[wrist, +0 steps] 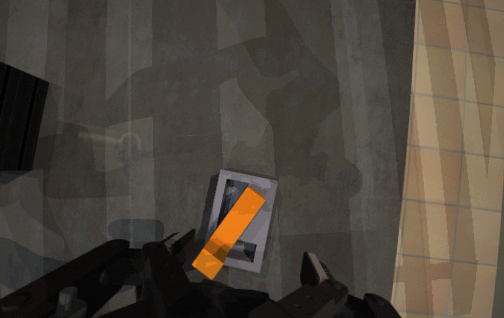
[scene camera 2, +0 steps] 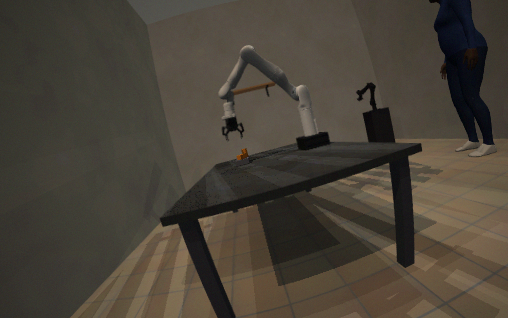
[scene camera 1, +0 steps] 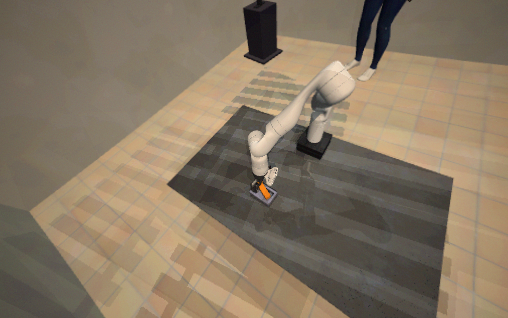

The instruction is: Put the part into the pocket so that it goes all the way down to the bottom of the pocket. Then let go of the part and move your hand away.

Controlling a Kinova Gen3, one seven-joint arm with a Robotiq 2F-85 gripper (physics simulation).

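Frame: origin at the arm's base, x back, y right, z up, level; millimetres.
Where they show: gripper, between the fingertips: [wrist: 246, 252] [scene camera 2: 234, 139] [scene camera 1: 261, 184]; arm's base, origin of its link: [scene camera 2: 311, 134] [scene camera 1: 313, 137].
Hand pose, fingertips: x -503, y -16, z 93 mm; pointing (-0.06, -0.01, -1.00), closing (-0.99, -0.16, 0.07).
Each offset is from my fingertips to the top centre of the thing. Level surfaces: height alone.
The orange part {dx +19, dy +20, dz -76 mm} [scene camera 1: 265, 191] [scene camera 2: 242, 156] [wrist: 235, 230] lies askew across the grey block with the pocket {dx +12, dy +17, dz -135 mm} [scene camera 1: 257, 196] [scene camera 2: 244, 162] [wrist: 265, 227]. In the wrist view it shows as a straight bar running diagonally over the opening, its lower-left end sticking out past the block's rim. Dark pocket shows on both sides of it. In scene camera 2 one portion of the part stands up above the rest, so it is not down in the pocket. My gripper [scene camera 1: 256, 187] [scene camera 2: 234, 137] [wrist: 246, 252] is open and empty, above the part and clear of it.
The block stands on the dark table {dz -172 mm} [scene camera 1: 360, 210] [scene camera 2: 300, 172] [wrist: 175, 100]. The table's edge and tiled floor [wrist: 450, 150] show at the right of the wrist view. The arm's black base [scene camera 1: 314, 144] [scene camera 2: 313, 140] [wrist: 20, 120] stands on the table. A person and a black pedestal [scene camera 1: 261, 32] [scene camera 2: 379, 125] are beyond it.
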